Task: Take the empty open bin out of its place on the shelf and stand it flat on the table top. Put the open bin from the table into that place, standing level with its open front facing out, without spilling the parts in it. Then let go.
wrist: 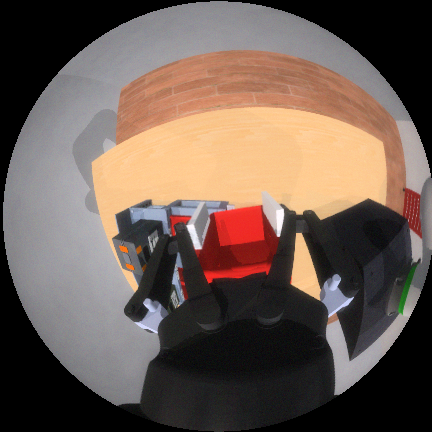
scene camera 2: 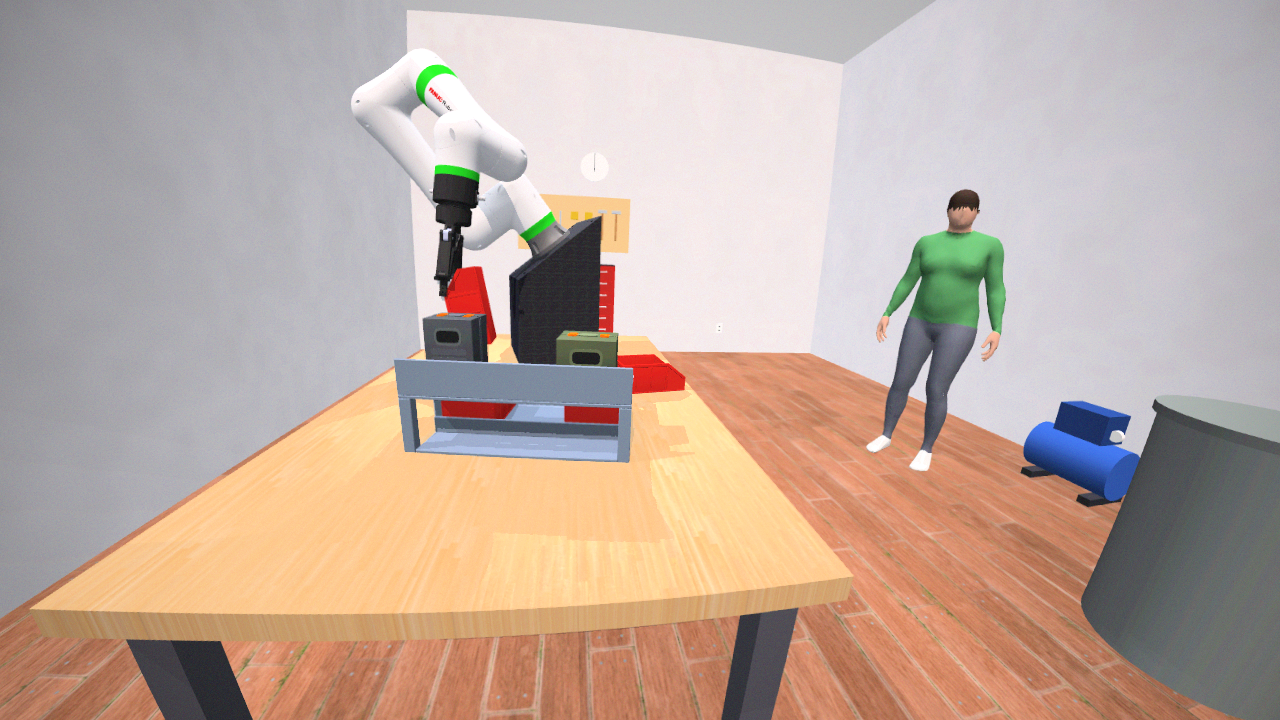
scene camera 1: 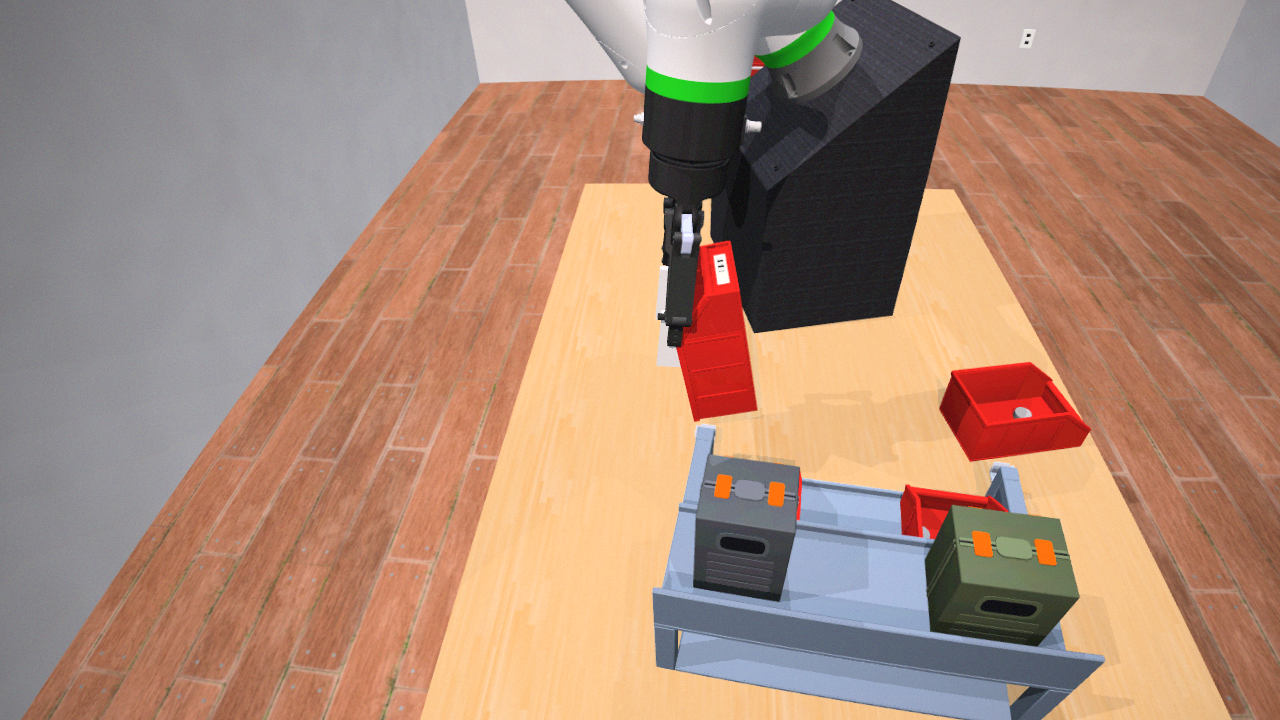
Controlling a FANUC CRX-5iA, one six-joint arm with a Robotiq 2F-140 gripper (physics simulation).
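Pixels of known places: gripper, between the fingertips: (wrist: 234, 205) (scene camera 2: 447, 311) (scene camera 1: 669, 340); arm's base, origin of its link: (scene camera 2: 552, 245) (scene camera 1: 818, 68).
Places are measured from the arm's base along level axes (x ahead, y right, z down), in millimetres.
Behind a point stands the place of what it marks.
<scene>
The empty open bin (scene camera 1: 718, 371) @[y 221, x 484, z 165 mm] (scene camera 2: 471, 300) @[y 212, x 483, z 132 mm] (wrist: 242, 227) @[y 204, x 431, z 232 mm] is red and steeply tipped, its labelled end uppermost in scene camera 1. My gripper (scene camera 1: 674, 335) @[y 270, x 430, z 162 mm] (scene camera 2: 442, 288) @[y 270, x 430, z 162 mm] (wrist: 234, 205) @[y 270, x 430, z 162 mm] is shut on it, pads along both side walls. Whether its low end touches the table is unclear. The blue-grey shelf (scene camera 1: 859, 631) @[y 139, x 771, z 207 mm] (scene camera 2: 510, 380) @[y 130, x 773, z 226 mm] carries a red bin (scene camera 2: 478, 409) @[y 191, x 662, z 313 mm] behind the dark case and another (scene camera 1: 957, 499) @[y -65, x 570, z 322 mm] (scene camera 2: 590, 413) @[y -8, x 720, z 311 mm] behind the green case, with a gap between them. The open bin from the table (scene camera 1: 1011, 420) @[y -163, x 485, z 286 mm] (scene camera 2: 653, 374) @[y -209, x 484, z 313 mm] stands upright right of the shelf, a grey part inside.
The dark case (scene camera 1: 747, 528) @[y 228, x 701, z 143 mm] (scene camera 2: 454, 337) @[y 219, x 704, z 170 mm] (wrist: 140, 245) @[y 235, x 625, z 159 mm] and green case (scene camera 1: 1002, 573) @[y 19, x 754, z 164 mm] (scene camera 2: 586, 349) @[y 9, x 771, z 180 mm] stand on the shelf's upper level. The black robot pedestal (scene camera 1: 832, 223) @[y 7, x 182, z 168 mm] (scene camera 2: 559, 304) @[y -7, x 181, z 175 mm] (wrist: 370, 250) @[y 117, x 139, z 130 mm] is close to the held bin. A person (scene camera 2: 960, 286) stands beyond the wooden table (scene camera 2: 447, 537) @[y 208, x 962, z 361 mm].
</scene>
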